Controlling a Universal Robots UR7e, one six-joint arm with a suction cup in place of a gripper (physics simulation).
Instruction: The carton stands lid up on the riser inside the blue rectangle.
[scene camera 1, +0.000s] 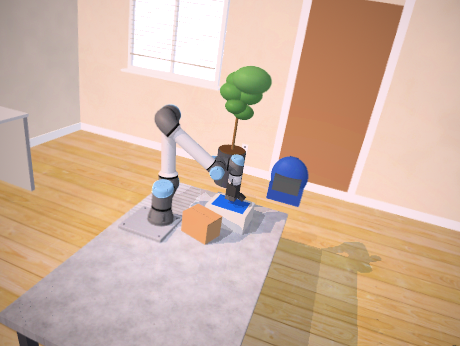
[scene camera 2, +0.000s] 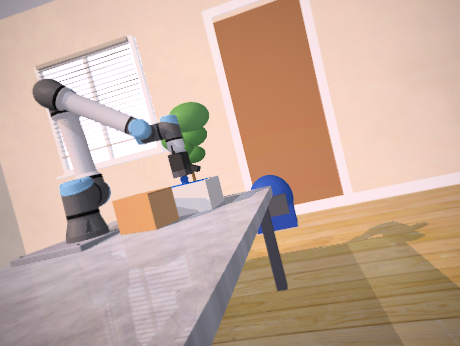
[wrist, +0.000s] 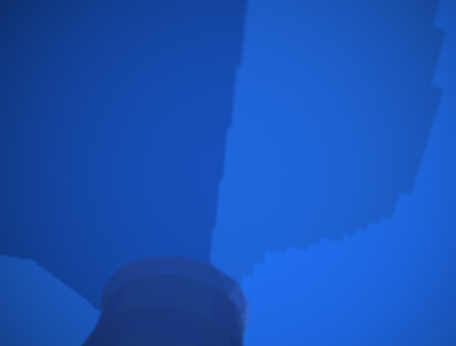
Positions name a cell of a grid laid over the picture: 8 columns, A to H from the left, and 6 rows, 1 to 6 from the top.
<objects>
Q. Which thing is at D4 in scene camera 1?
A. A brown carton.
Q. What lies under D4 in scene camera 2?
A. A white riser.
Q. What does the brown carton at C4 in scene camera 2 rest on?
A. The table.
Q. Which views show the brown carton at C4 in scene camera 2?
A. Scene camera 1 and scene camera 2 only.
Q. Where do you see my suction cup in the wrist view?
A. D6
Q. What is my suction cup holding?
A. A white riser.
</objects>
